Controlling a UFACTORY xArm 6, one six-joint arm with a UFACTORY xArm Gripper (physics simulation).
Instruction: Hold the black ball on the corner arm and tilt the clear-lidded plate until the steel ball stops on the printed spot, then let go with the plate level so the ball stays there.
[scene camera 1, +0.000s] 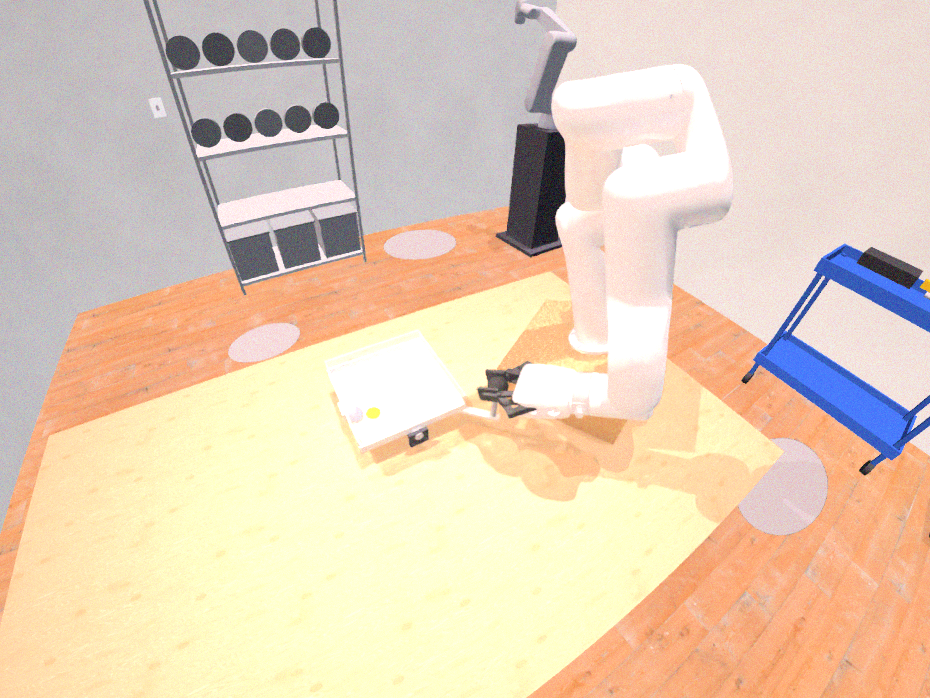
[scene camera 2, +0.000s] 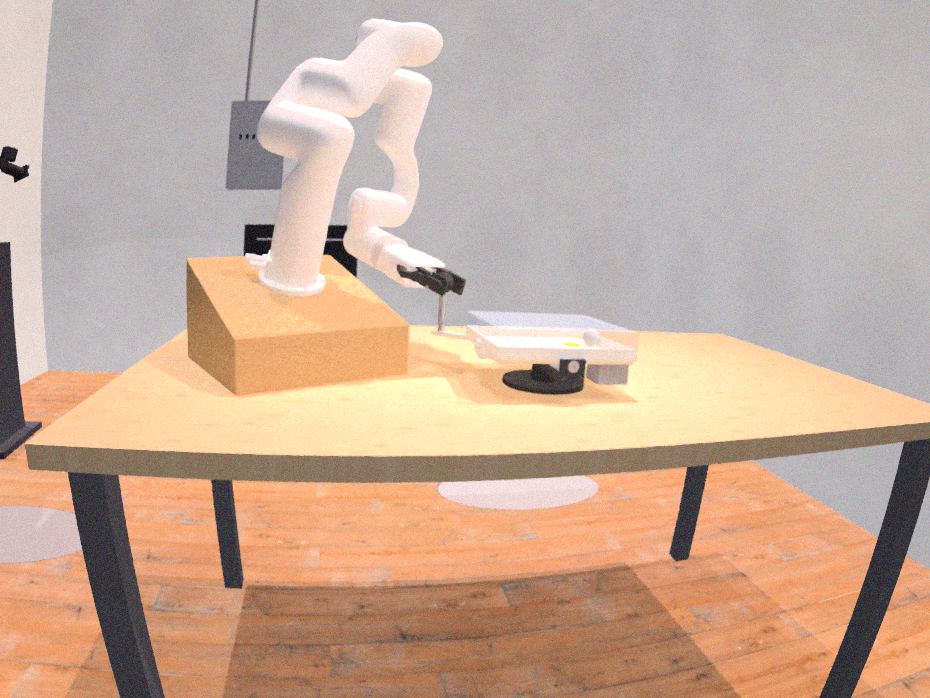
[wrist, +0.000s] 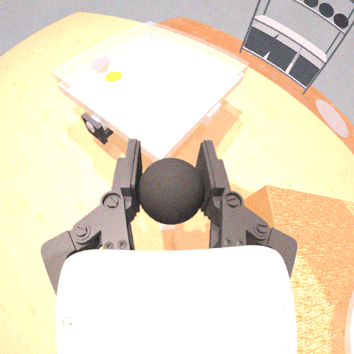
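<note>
My gripper (scene camera 1: 495, 383) (scene camera 2: 451, 281) (wrist: 169, 153) is shut on the black ball (wrist: 171, 200), which sits on top of the thin post of the corner arm (scene camera 1: 479, 411) (scene camera 2: 441, 311). The white clear-lidded plate (scene camera 1: 398, 383) (scene camera 2: 525, 350) (wrist: 165, 90) stands on its black pivot base (scene camera 2: 542, 381) and looks slightly tilted. The steel ball (scene camera 1: 355, 413) (scene camera 2: 591, 337) (wrist: 100, 64) is inside near the plate's far corner region, close beside the yellow printed spot (scene camera 1: 373, 413) (scene camera 2: 571, 344) (wrist: 113, 76) but apart from it. In the wrist view the ball lies up and left of the spot.
The plate stands on the wooden table (scene camera 1: 300, 563) (scene camera 2: 338, 420). The arm's wooden base block (scene camera 2: 315, 353) (wrist: 310, 240) is on the robot's side. A grey block (scene camera 2: 608, 373) shows under the plate's far side. A shelf rack (scene camera 1: 268, 142) and blue cart (scene camera 1: 833, 390) stand beyond the table.
</note>
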